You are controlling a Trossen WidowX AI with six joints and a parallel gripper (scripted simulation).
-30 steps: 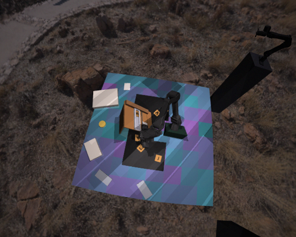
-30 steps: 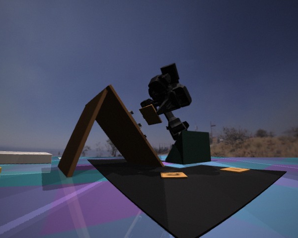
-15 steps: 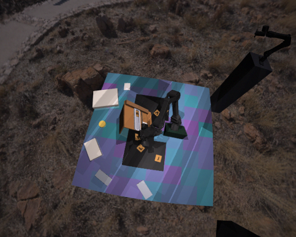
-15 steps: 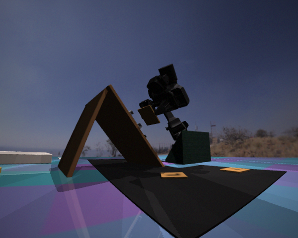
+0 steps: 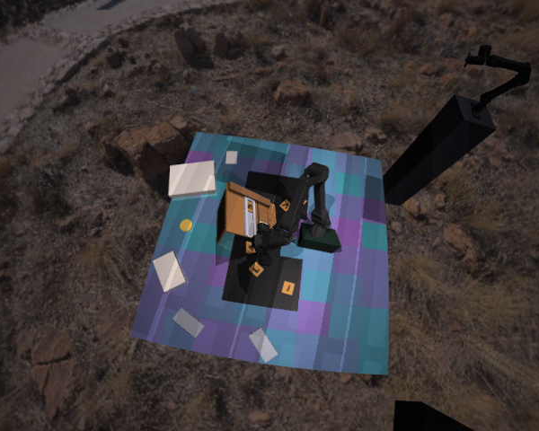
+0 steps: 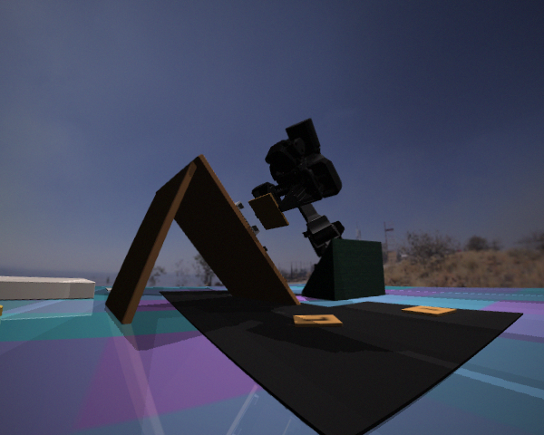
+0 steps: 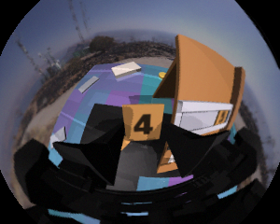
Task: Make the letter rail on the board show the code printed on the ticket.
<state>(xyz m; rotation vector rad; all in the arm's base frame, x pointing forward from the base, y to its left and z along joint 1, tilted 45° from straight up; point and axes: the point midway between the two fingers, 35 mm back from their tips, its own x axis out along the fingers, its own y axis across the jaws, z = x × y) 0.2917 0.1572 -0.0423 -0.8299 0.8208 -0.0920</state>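
Right now my gripper tip is 40 mm past the white ticket, 130 mm to the left of it and 80 mm above it. Round my gripper tip: letter tile (right at my gripper tip); black mat (110 mm behind, 140 mm to the right, 170 mm below); yellow disc (390 mm ahead, 90 mm to the right, 160 mm below).
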